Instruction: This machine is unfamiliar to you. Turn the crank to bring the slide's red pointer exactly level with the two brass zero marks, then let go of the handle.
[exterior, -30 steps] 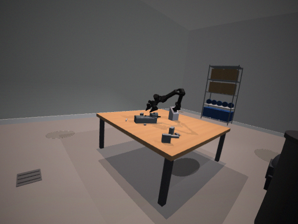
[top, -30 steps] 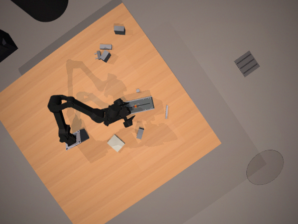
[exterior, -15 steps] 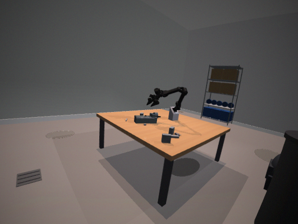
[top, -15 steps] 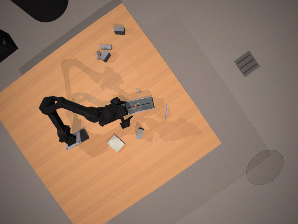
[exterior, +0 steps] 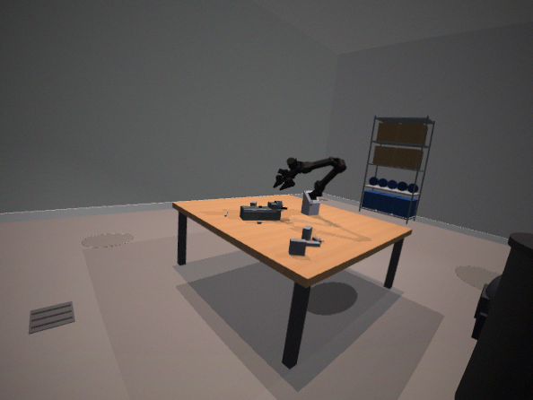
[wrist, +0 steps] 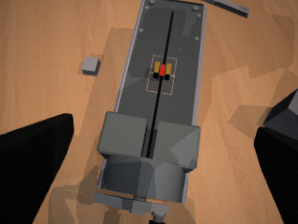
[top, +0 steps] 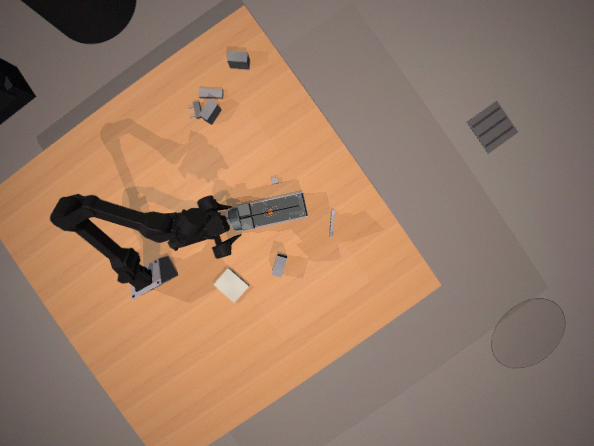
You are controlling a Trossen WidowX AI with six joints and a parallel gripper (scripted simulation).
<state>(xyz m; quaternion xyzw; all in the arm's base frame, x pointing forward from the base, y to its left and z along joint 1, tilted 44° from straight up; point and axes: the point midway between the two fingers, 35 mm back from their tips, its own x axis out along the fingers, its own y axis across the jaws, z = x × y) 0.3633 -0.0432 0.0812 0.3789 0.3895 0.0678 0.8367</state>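
Right now the dark crank handle is 8 cm behind my gripper tip, 1 cm to the left of it and 14 cm below it. Also, from my gripper tip: red pointer 10 cm ahead, 2 cm to the right, 12 cm below; white square plate 16 cm behind, 19 cm to the right, 20 cm below; small grey cube 17 cm ahead, 8 cm to the left, 20 cm below.
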